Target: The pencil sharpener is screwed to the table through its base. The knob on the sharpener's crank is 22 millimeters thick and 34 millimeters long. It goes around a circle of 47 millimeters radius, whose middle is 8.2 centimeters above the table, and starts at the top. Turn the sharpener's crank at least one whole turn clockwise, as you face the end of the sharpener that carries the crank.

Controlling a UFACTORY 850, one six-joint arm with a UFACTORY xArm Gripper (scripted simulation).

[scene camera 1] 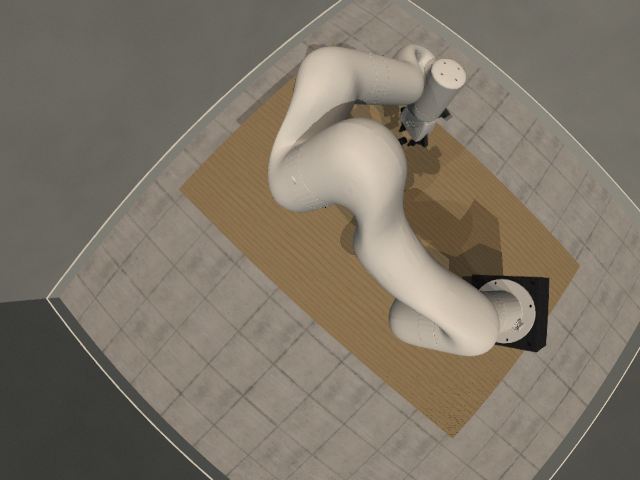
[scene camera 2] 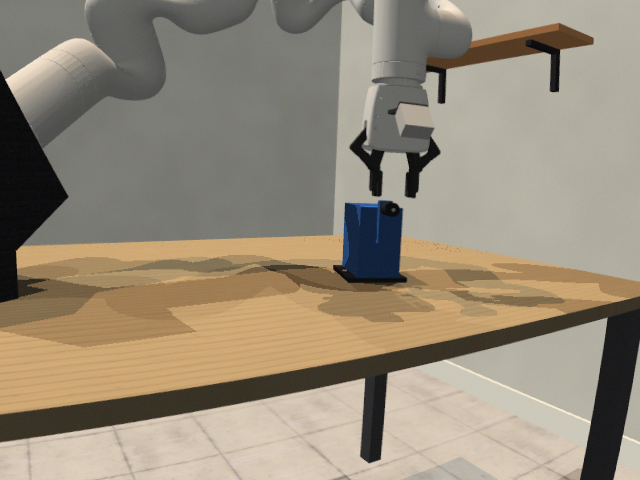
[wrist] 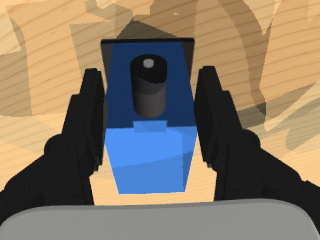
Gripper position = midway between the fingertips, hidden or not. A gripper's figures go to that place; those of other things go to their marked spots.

Labels:
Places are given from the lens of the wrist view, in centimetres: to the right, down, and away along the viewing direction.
my gripper (wrist: 150, 87): 0, -2, 13
blue pencil sharpener (wrist: 142, 163): -1, 4, 23

